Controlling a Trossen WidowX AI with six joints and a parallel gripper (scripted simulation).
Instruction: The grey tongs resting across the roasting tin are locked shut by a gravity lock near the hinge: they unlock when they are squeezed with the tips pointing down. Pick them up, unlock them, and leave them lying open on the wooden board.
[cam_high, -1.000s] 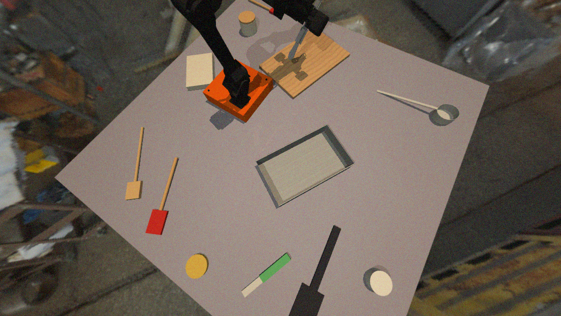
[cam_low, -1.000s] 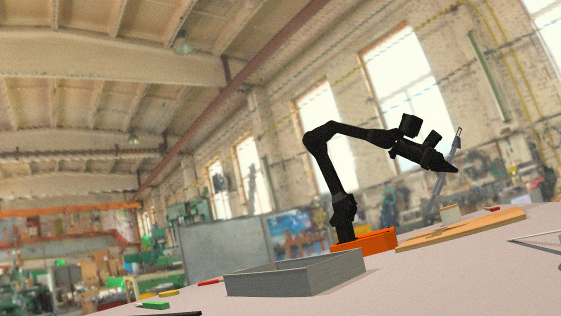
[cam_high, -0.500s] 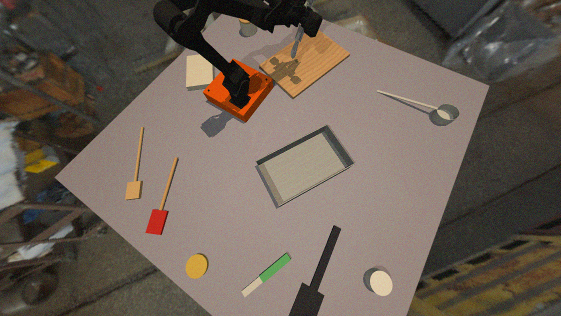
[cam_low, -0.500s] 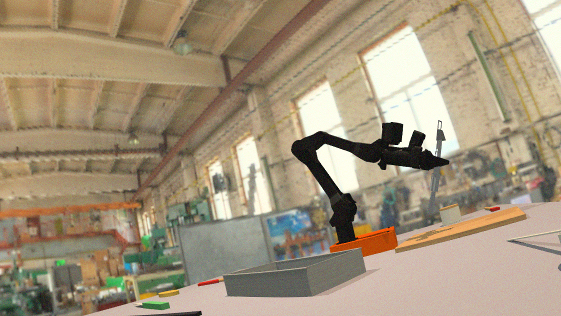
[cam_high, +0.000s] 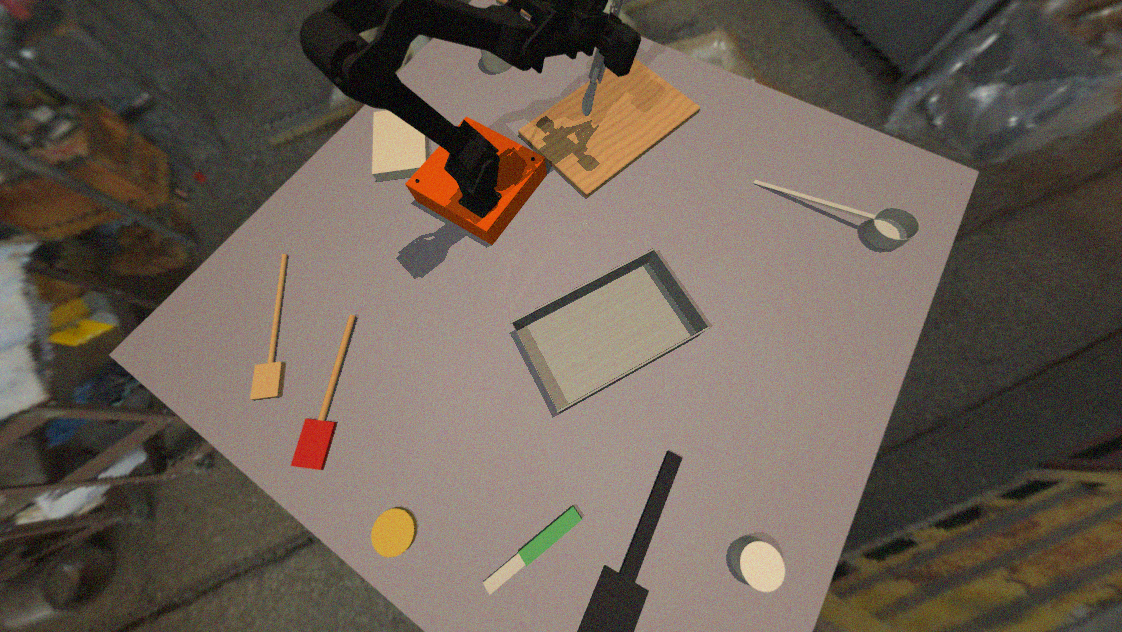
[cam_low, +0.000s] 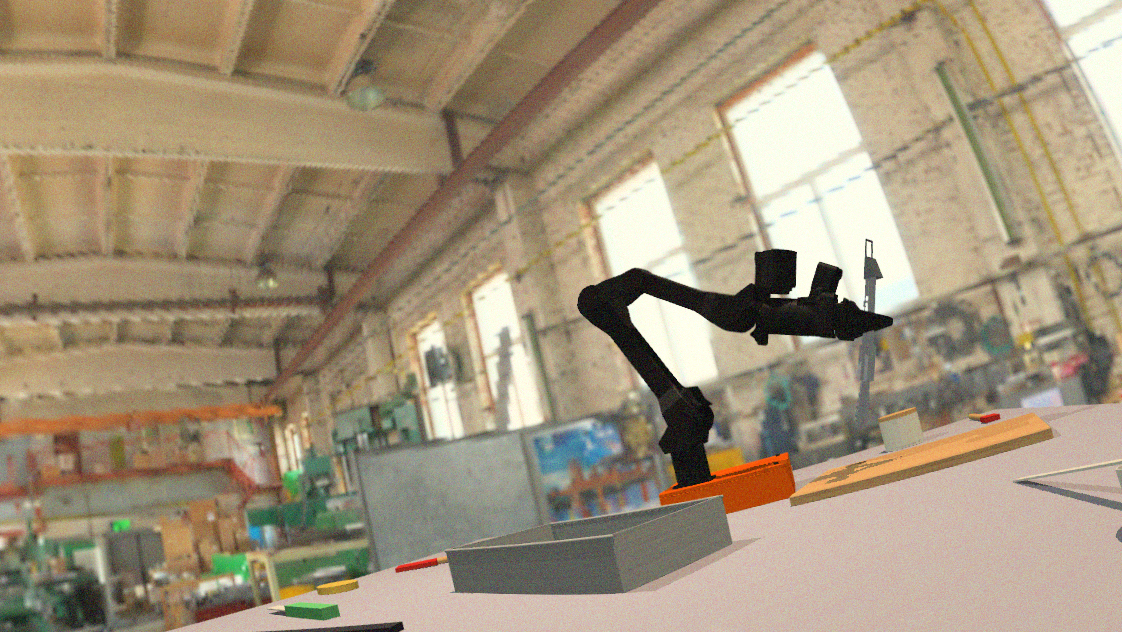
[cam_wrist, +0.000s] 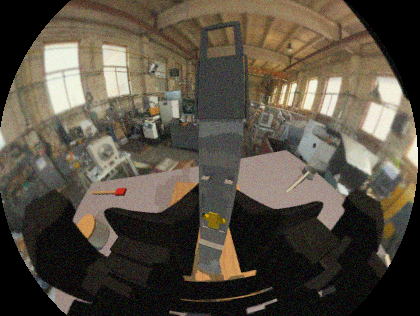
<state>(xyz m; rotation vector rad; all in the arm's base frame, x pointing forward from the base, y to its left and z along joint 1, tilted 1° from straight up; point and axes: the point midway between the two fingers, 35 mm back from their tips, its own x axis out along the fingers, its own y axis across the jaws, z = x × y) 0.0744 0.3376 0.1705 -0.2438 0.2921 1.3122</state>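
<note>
Now: the wooden board 10 mm to the right of my gripper tip and 210 mm below it. Round my gripper tip: yellow lock piece (10 mm behind, 40 mm to the right, 10 mm above); then cork-topped jar (350 mm behind, 10 mm to the left, 180 mm below); then cream block (370 mm behind, 330 mm to the right, 200 mm below).
</note>
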